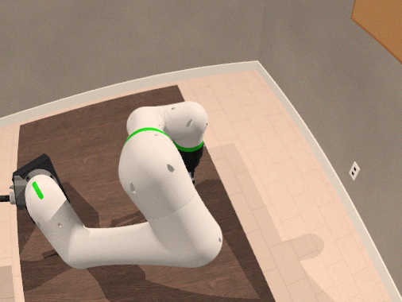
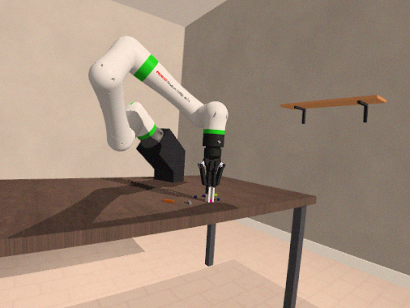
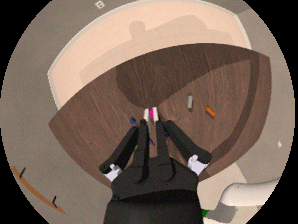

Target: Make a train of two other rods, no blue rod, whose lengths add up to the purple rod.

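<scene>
Right now the magenta rod is 30 mm below my hand. The rest, counted from my hand: lime rod 90 mm to the left, 80 mm behind, 30 mm below; then purple rod 60 mm behind, 50 mm to the left, 30 mm below; then grey rod 100 mm to the right, 30 mm below, 10 mm behind.
</scene>
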